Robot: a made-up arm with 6 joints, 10 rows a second.
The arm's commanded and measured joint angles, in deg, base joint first. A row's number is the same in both.
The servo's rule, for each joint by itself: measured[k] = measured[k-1] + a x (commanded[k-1-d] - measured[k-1]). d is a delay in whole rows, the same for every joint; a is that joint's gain. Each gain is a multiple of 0.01, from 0.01 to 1. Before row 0 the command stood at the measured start. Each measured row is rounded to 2 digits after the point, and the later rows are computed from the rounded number. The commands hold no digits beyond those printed.
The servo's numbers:
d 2
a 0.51 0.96 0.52 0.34 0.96 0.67
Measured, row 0:
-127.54, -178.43, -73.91, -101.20, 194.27, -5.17
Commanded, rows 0 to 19:
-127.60, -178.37, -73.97, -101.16, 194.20, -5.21
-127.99, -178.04, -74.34, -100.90, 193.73, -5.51
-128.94, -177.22, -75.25, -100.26, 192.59, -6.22
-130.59, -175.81, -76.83, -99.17, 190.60, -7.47
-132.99, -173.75, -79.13, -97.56, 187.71, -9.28
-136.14, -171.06, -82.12, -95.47, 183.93, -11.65
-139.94, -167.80, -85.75, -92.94, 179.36, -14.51
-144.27, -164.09, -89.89, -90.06, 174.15, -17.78
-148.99, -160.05, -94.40, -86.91, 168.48, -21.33
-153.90, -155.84, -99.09, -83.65, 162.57, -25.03
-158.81, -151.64, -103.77, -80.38, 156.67, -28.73
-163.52, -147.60, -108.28, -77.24, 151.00, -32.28
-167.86, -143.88, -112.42, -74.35, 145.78, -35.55
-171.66, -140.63, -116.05, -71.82, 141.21, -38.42
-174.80, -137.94, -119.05, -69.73, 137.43, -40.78
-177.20, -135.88, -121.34, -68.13, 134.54, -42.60
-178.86, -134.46, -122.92, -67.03, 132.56, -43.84
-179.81, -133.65, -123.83, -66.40, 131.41, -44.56
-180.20, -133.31, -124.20, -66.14, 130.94, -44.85
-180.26, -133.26, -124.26, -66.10, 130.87, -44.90
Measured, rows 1 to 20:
-127.54, -178.43, -73.91, -101.20, 194.27, -5.17
-127.54, -178.43, -73.91, -101.20, 194.27, -5.17
-127.57, -178.37, -73.94, -101.19, 194.20, -5.20
-127.78, -178.05, -74.15, -101.09, 193.75, -5.41
-128.37, -177.25, -74.72, -100.81, 192.64, -5.95
-129.50, -175.87, -75.82, -100.25, 190.68, -6.97
-131.28, -173.83, -77.54, -99.34, 187.83, -8.52
-133.76, -171.17, -79.92, -98.02, 184.09, -10.62
-136.91, -167.93, -82.95, -96.29, 179.55, -13.23
-140.66, -164.24, -86.56, -94.17, 174.37, -16.28
-144.91, -160.22, -90.64, -91.70, 168.72, -19.66
-149.49, -156.02, -95.03, -88.96, 162.82, -23.26
-154.24, -151.82, -99.57, -86.04, 156.92, -26.92
-158.97, -147.77, -104.10, -83.05, 151.24, -30.51
-163.50, -144.04, -108.43, -80.09, 146.00, -33.89
-167.66, -140.77, -112.39, -77.28, 141.40, -36.93
-171.30, -138.05, -115.85, -74.71, 137.59, -39.51
-174.31, -135.97, -118.70, -72.47, 134.66, -41.58
-176.63, -134.52, -120.89, -70.62, 132.64, -43.09
-178.25, -133.68, -122.42, -69.19, 131.46, -44.07

